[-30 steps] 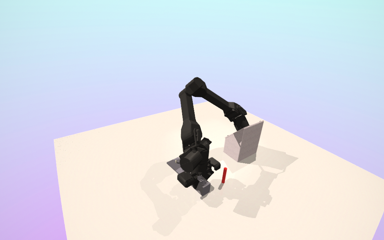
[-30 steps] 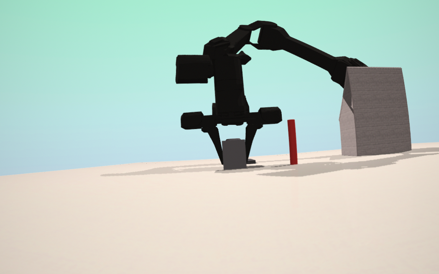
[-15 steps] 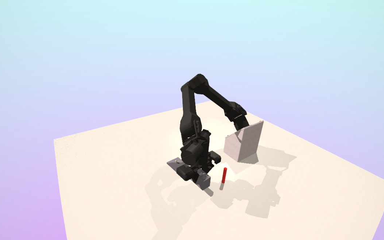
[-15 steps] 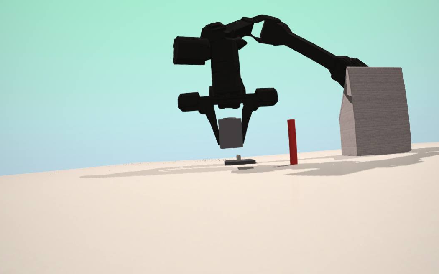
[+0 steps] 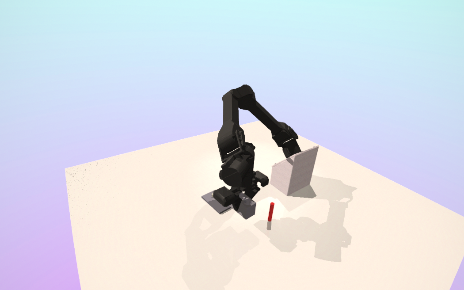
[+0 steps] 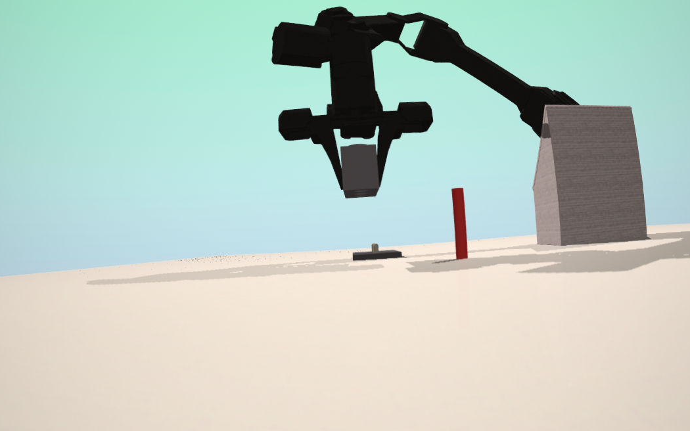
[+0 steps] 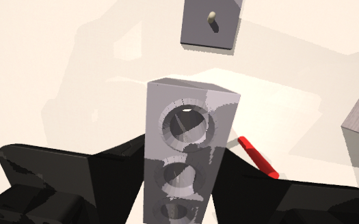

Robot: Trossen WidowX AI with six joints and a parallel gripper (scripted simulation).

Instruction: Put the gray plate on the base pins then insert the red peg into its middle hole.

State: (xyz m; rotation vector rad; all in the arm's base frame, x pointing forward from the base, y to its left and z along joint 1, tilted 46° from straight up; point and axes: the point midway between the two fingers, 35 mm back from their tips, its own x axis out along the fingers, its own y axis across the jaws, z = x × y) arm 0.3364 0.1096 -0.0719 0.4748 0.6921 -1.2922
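The gray base lies 15 cm to the right of my gripper tip, 8 cm below it and 1 cm ahead of it. Round my gripper tip: gray plate 3 cm above; then red peg 12 cm behind, 5 cm below, 2 cm to the left.
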